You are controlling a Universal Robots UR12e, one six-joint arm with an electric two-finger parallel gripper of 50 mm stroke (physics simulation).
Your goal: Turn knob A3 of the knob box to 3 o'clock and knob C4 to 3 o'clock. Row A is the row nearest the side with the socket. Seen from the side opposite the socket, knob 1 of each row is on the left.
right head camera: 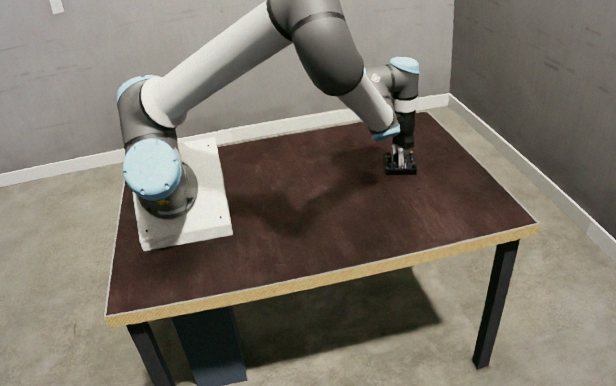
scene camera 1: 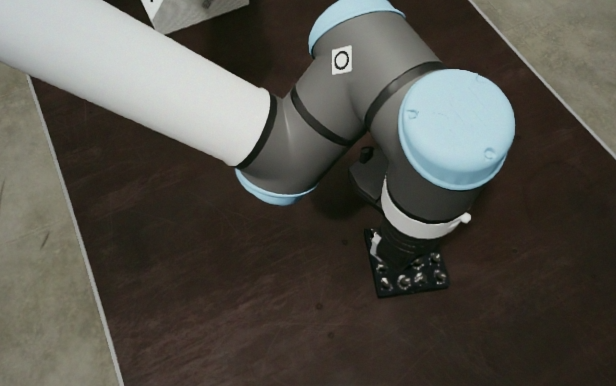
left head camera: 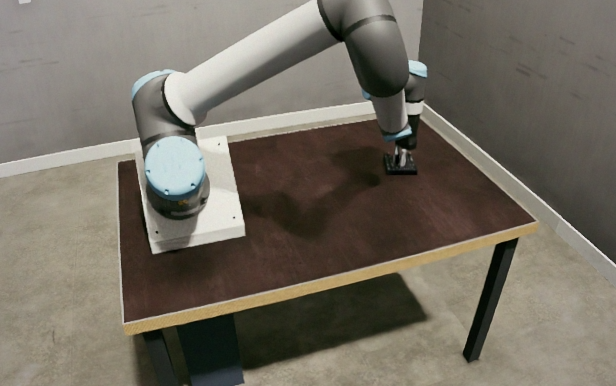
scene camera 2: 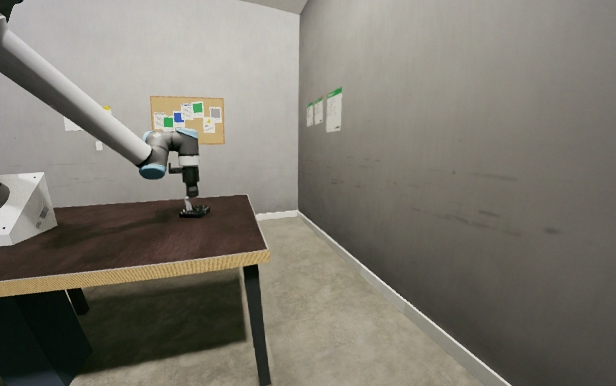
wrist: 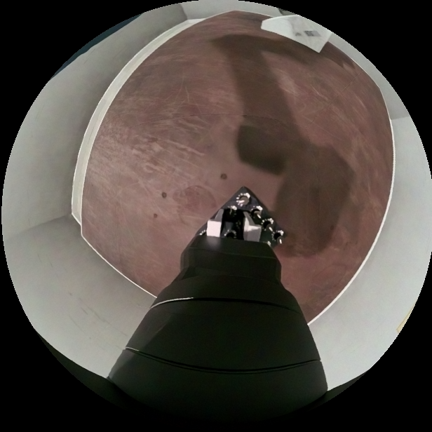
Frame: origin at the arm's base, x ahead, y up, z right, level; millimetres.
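Seen in the pictures: gripper, fingertip midpoint: [right head camera: 397,163] [scene camera 1: 383,248] [left head camera: 399,163] [scene camera 2: 188,209].
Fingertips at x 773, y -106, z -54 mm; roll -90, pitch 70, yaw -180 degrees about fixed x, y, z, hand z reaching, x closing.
A point is followed by its place in that frame.
The black knob box [left head camera: 406,172] @[z -28, x 792, y -131 mm] [right head camera: 400,172] @[z -33, x 776, y -132 mm] [scene camera 1: 380,293] @[z -18, x 828, y -121 mm] [scene camera 2: 188,215] @[z -34, x 773, y -130 mm] [wrist: 244,190] lies on the table near its far right part, with pale pointer knobs on top. My gripper [left head camera: 400,159] @[z -54, x 773, y -106 mm] [right head camera: 398,160] @[z -54, x 773, y -106 mm] [wrist: 232,217] points down over the box, its fingertips low among the knobs. In the wrist view the two pale fingers stand apart, open, with dark knobs showing between and below them. In scene camera 1 the gripper body hides part of the knob rows, and one finger shows at the box's left side. The pointer directions of A3 and C4 cannot be read for certain, nor can the socket be made out.
The dark brown table [left head camera: 310,260] @[z 277, x 317, y -144 mm] [right head camera: 310,255] @[z 274, x 374, y -144 mm] [scene camera 1: 225,300] @[z 193, x 724, y -143 mm] [scene camera 2: 150,240] @[z 188, x 680, y -144 mm] [wrist: 150,150] carries the white base plate [left head camera: 200,232] @[z 100, x 37, y -100 mm] [right head camera: 200,227] @[z 98, x 77, y -97 mm] of the arm at its left end. Grey walls stand beyond the table's far side and right end.
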